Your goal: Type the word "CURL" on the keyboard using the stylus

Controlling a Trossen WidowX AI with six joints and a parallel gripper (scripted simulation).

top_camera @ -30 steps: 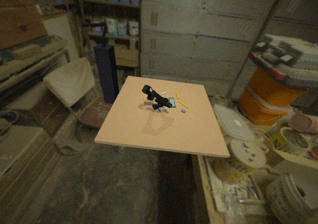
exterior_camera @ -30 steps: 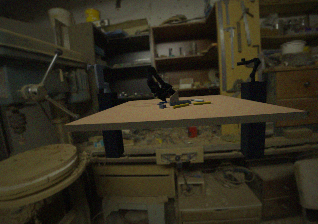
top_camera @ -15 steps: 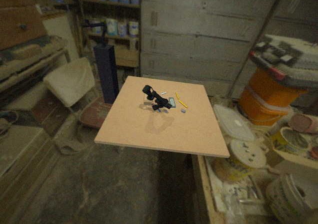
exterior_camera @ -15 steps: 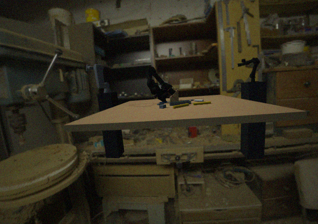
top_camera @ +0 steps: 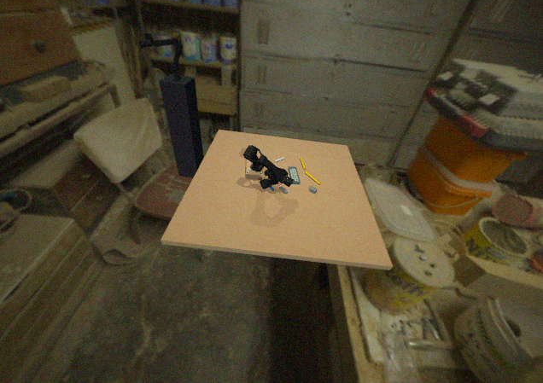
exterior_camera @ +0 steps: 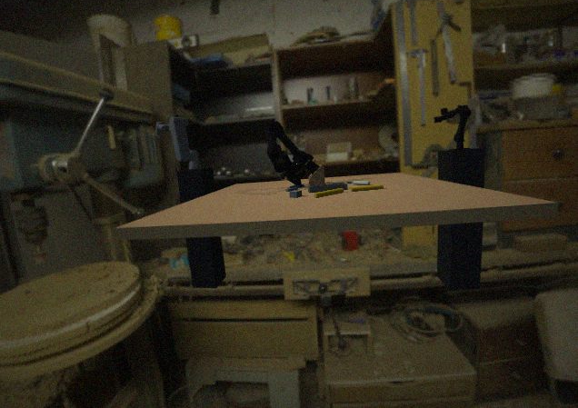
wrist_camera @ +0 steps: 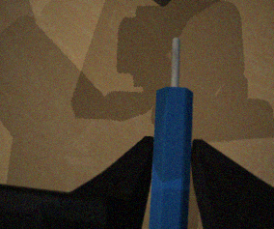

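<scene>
The grey stylus tip lies 30 mm behind my gripper tip and 30 mm to the left of it. The rest, counted from my gripper tip: blue stylus 10 mm behind, 10 mm to the left; then yellow cylinder 260 mm ahead, 330 mm to the left.
</scene>
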